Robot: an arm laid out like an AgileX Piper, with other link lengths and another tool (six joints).
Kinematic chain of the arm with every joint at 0, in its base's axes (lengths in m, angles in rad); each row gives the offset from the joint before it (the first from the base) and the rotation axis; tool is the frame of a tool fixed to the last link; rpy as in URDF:
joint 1: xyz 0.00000 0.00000 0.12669 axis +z
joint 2: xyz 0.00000 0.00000 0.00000 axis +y
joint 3: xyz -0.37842 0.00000 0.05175 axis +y
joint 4: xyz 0.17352 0.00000 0.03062 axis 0.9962 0 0.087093
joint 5: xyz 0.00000 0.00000 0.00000 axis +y
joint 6: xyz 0.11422 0.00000 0.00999 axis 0.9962 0 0.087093
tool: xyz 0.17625 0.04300 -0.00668 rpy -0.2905 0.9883 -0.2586
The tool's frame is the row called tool.
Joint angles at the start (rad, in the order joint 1, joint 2, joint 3, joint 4, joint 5, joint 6):
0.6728, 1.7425, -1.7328, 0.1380, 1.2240, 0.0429
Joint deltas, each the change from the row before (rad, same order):
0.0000, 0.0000, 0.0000, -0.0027, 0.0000, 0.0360
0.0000, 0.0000, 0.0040, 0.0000, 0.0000, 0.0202
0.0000, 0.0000, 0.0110, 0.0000, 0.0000, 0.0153
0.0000, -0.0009, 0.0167, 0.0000, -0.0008, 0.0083
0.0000, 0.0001, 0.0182, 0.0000, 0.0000, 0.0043
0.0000, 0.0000, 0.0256, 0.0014, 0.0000, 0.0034
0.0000, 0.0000, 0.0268, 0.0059, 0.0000, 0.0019
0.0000, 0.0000, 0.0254, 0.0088, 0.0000, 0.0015
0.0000, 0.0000, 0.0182, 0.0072, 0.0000, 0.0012
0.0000, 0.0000, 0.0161, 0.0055, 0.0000, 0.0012
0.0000, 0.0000, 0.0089, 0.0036, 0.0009, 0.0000
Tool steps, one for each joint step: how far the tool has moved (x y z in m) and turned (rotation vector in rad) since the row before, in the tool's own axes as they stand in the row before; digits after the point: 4 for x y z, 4 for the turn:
-0.0013, -0.0002, 0.0008, 0.0183, 0.0002, 0.0300
0.0006, 0.0003, 0.0004, 0.0094, 0.0040, 0.0185
0.0034, 0.0001, 0.0002, 0.0076, 0.0109, 0.0149
0.0053, -0.0002, -0.0003, 0.0048, 0.0149, 0.0091
0.0064, -0.0004, -0.0002, 0.0032, 0.0182, 0.0058
0.0091, -0.0002, -0.0004, 0.0025, 0.0253, 0.0068
0.0094, 0.0010, -0.0006, -0.0011, 0.0264, 0.0089
0.0087, 0.0018, -0.0006, -0.0032, 0.0249, 0.0106
0.0062, 0.0015, -0.0004, -0.0027, 0.0178, 0.0085
0.0055, 0.0010, -0.0003, -0.0016, 0.0158, 0.0070
0.0033, 0.0007, -0.0003, -0.0016, 0.0096, 0.0037

